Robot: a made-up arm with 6 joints.
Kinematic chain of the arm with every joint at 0, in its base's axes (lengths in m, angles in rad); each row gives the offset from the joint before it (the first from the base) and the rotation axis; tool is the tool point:
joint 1: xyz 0 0 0.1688 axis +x
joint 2: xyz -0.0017 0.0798 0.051 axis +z
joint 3: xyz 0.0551 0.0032 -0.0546 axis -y
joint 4: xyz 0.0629 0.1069 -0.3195 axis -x
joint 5: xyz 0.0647 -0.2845 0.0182 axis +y
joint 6: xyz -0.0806 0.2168 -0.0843 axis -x
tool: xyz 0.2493 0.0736 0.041
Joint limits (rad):
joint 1: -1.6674..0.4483
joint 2: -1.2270..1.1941
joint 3: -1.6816..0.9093
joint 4: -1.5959..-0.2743
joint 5: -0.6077..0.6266
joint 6: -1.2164..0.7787
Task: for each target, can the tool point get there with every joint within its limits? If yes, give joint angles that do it. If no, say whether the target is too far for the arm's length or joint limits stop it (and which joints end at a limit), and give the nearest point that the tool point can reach.
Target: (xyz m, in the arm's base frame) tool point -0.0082 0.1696 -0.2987
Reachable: yes | joints -0.3583 -0.7573 -1.2978 -1.3024 -0.0425 0.5190
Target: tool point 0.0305 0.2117 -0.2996
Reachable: yes | joints -0.0393 -0.1723 -0.7573 -0.9978 0.3764 -0.3851
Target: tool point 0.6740 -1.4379 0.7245
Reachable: no: too far | nearest point 0.2505 -0.4654 0.3190 | short by 1.136 m
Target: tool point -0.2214 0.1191 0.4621
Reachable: no: joint limits stop it (at a limit: joint 1, joint 2, joint 3, joint 4, joint 5, joint 6) | nearest point -0.3205 -0.1247 0.4506 | short by 0.263 m
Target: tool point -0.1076 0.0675 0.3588
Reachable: no: joint limits stop it (at a limit: joint 1, joint 2, joint 3, joint 5, joint 6) | nearest point 0.1327 0.0898 0.4655 | short by 0.264 m
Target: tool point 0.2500 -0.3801 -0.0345
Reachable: yes | joints -1.2622 -0.8050 -0.3895 -1.4592 0.4564 -0.3951
